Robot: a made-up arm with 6 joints. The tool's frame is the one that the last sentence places.
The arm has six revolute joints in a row. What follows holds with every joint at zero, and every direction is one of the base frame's.
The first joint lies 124 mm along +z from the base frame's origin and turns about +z.
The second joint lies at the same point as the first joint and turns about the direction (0.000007, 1, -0.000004).
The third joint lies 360 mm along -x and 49 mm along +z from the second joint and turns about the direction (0.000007, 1, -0.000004).
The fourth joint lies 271 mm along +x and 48 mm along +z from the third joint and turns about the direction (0.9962, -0.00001, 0.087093).
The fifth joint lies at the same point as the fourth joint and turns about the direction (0.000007, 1, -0.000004).
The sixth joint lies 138 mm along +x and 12 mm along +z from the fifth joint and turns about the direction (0.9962, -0.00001, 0.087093).
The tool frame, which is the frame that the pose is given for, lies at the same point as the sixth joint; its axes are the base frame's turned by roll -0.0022, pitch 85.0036 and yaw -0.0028 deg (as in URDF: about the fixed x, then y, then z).
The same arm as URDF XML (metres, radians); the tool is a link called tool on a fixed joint. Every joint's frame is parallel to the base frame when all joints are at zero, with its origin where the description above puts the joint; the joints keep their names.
<robot name="arm">
<joint name="tool_fixed" type="fixed"><parent link="link6"/><child link="tool"/><origin xyz="0.0000 0.0000 0.0000" rpy="0.0000 1.4836 0.0000"/></joint>
<joint name="joint 6" type="continuous"><parent link="link5"/><child link="link6"/><origin xyz="0.1380 0.0000 0.0120"/><axis xyz="0.9962 0 0.0871"/></joint>
<joint name="joint 5" type="continuous"><parent link="link4"/><child link="link5"/><origin xyz="0.0000 0.0000 0.0000"/><axis xyz="0 1 0"/></joint>
<joint name="joint 4" type="continuous"><parent link="link3"/><child link="link4"/><origin xyz="0.2710 0.0000 0.0480"/><axis xyz="0.9962 0 0.0871"/></joint>
<joint name="joint 3" type="continuous"><parent link="link2"/><child link="link3"/><origin xyz="-0.3600 0.0000 0.0490"/><axis xyz="0 1 0"/></joint>
<joint name="joint 2" type="continuous"><parent link="link1"/><child link="link2"/><origin xyz="0.0000 0.0000 0.0000"/><axis xyz="0 1 0"/></joint>
<joint name="joint 1" type="continuous"><parent link="base"/><child link="link1"/><origin xyz="0.0000 0.0000 0.1240"/><axis xyz="0 0 1"/></joint>
<link name="base"/>
<link name="link1"/>
<link name="link2"/>
<link name="link3"/>
<link name="link4"/>
<link name="link5"/>
<link name="link6"/>
<link name="tool"/>
</robot>

